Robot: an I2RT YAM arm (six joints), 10 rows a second.
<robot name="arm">
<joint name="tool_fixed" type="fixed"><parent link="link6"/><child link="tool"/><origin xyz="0 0 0" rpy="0 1.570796 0"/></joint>
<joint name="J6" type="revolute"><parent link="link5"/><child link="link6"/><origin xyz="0.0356 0 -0.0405"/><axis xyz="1 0 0"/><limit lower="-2.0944" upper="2.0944"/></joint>
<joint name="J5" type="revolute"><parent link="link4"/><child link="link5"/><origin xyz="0.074 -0.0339 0.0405"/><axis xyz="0 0 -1"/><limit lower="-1.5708" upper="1.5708"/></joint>
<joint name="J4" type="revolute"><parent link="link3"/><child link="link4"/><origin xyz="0.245 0.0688 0.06"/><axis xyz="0 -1 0"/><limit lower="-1.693" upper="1.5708"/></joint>
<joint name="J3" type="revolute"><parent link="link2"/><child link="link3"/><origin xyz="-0.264 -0.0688 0"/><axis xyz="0 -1 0"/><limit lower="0" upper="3.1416"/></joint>
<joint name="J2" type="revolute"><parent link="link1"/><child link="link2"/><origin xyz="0.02 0.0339 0.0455"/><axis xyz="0 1 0"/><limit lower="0" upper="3.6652"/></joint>
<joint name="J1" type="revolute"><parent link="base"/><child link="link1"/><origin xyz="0 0 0.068"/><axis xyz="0 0 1"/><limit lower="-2.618" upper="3.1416"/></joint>
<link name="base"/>
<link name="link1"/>
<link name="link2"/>
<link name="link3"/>
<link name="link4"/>
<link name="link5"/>
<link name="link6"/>
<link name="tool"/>
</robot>
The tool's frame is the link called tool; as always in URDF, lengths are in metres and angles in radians.
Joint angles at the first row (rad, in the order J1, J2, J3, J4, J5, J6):
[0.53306, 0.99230, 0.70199, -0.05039, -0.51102, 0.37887]
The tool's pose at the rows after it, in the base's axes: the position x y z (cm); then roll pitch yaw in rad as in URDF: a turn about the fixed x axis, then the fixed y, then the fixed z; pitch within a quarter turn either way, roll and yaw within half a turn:
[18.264 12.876 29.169 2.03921 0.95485 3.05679]
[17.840 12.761 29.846 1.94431 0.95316 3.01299]
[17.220 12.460 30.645 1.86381 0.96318 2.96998]
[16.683 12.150 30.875 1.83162 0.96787 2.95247]
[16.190 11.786 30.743 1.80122 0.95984 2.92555]
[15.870 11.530 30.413 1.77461 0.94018 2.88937]
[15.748 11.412 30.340 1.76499 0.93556 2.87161]
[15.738 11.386 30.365 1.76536 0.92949 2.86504]
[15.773 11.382 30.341 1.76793 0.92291 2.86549]
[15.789 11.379 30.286 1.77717 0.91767 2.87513]
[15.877 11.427 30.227 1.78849 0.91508 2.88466]
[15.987 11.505 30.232 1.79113 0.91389 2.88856]
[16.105 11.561 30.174 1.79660 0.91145 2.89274]
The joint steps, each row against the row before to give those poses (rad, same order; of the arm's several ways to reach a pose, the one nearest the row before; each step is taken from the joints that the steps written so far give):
[-0.00108, -0.02106, -0.00251, 0.01302, -0.02968, 0.02151]
[-0.00101, -0.02338, -0.00430, 0.03353, -0.04584, 0.03978]
[-0.00168, -0.03554, -0.00329, 0.02066, -0.03066, 0.02827]
[-0.00158, -0.03032, -0.01028, 0.00164, -0.01242, 0.01063]
[-0.00408, -0.03132, -0.02280, 0.00996, -0.00524, 0.02187]
[-0.00188, -0.02319, -0.02623, 0.01866, 0.00865, 0.03270]
[-0.00097, -0.00988, -0.00841, 0.00537, 0.00790, 0.01048]
[0.00003, -0.00156, 0.00095, -0.00331, 0.00624, 0.00625]
[-0.00108, 0.00155, 0.00076, -0.00234, 0.00000, 0.00448]
[-0.00103, 0.00152, 0.00151, -0.00815, -0.00325, -0.00086]
[-0.00013, 0.00576, 0.00290, -0.00606, -0.00019, -0.00385]
[0.00049, 0.00706, 0.00320, 0.00152, -0.00125, -0.00065]
[-0.00054, 0.00677, 0.00156, 0.00058, -0.00027, -0.00093]

